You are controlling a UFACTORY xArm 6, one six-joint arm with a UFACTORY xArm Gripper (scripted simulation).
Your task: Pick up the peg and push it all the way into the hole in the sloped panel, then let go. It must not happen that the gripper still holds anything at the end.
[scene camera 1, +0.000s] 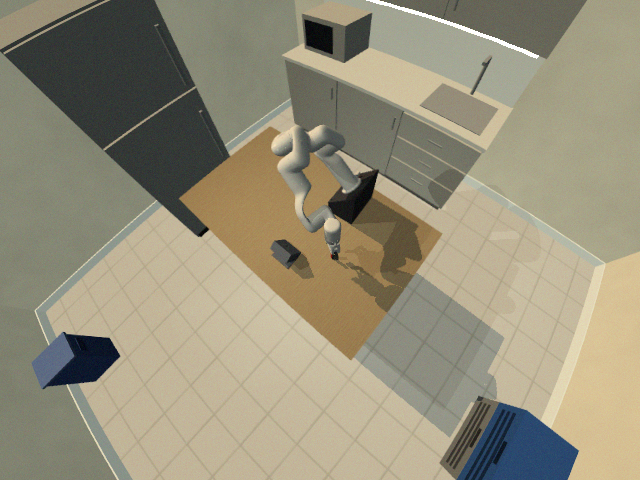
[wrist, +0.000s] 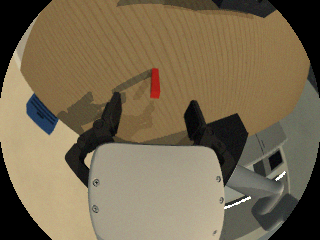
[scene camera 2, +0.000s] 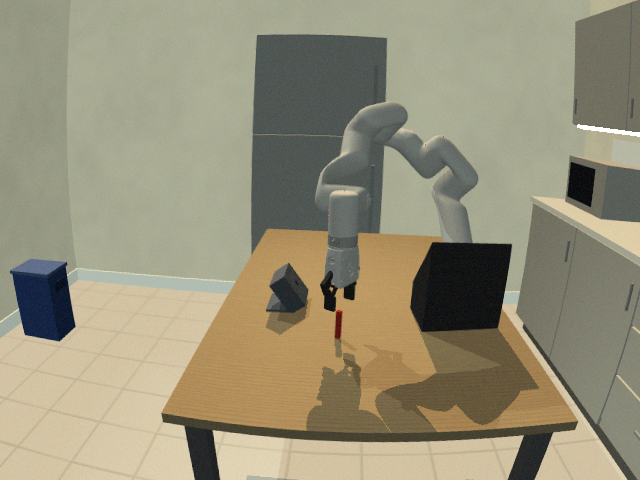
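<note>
My gripper (scene camera 2: 339, 304) is there for me to see, and I can find the gripper (wrist: 155, 104) from the wrist as well.
</note>
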